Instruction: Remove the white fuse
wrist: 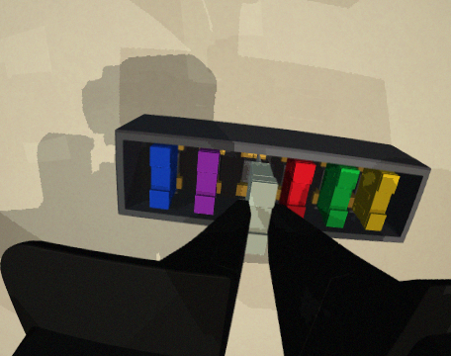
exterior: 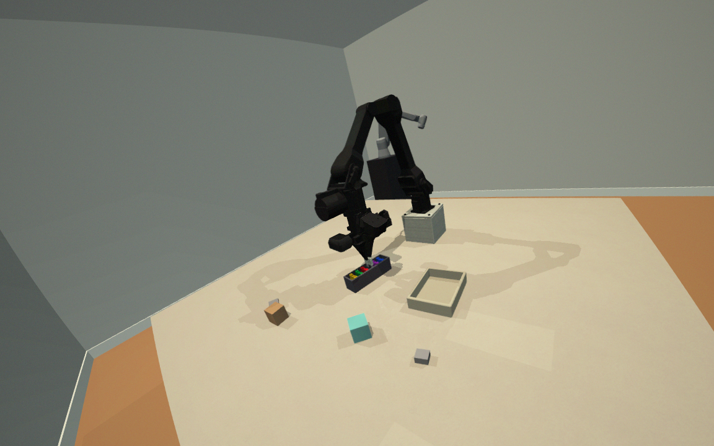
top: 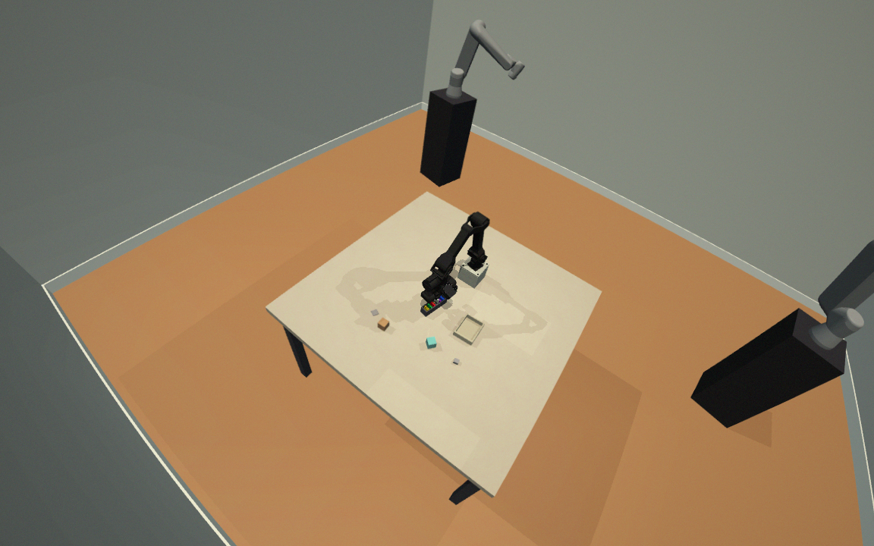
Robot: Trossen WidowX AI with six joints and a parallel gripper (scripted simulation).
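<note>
The shallow tray is 21 cm to the left of my gripper tip, 6 cm below it and 3 cm behind it. From my gripper tip the other things lie so: brown cube: 28 cm ahead, 6 cm to the right, 4 cm below; then teal cube: 16 cm ahead, 15 cm to the left, 4 cm below; then white fuse: 1 cm below.
</note>
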